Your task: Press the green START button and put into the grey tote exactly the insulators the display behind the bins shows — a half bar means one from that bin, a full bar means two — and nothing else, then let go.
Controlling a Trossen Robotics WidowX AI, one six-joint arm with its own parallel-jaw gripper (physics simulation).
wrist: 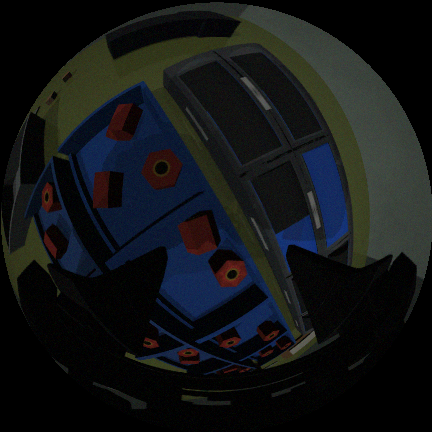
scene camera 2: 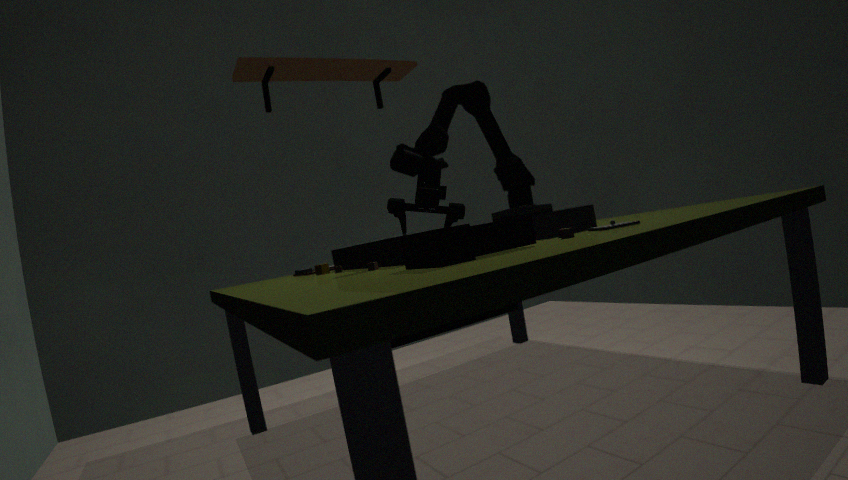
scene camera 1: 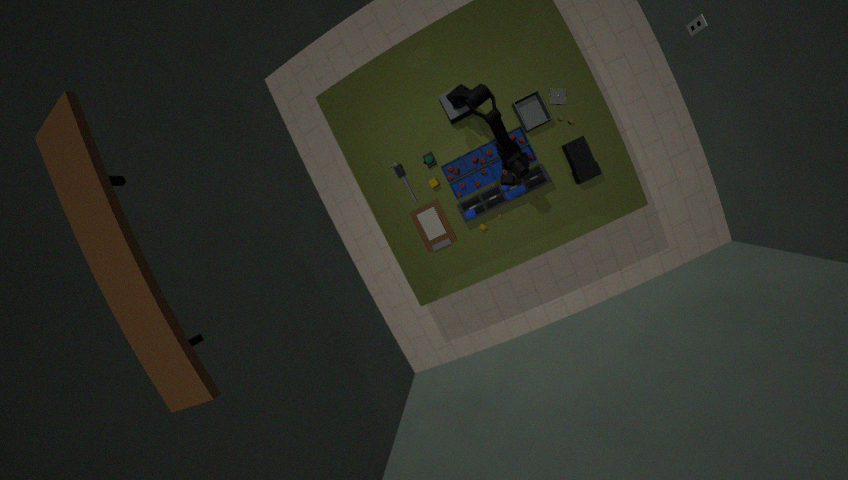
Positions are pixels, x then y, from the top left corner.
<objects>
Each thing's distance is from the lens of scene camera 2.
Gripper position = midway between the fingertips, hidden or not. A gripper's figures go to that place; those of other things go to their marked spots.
my gripper [scene camera 2: 423,243]: 1.11 m
black box [scene camera 2: 437,248]: 0.67 m
</objects>
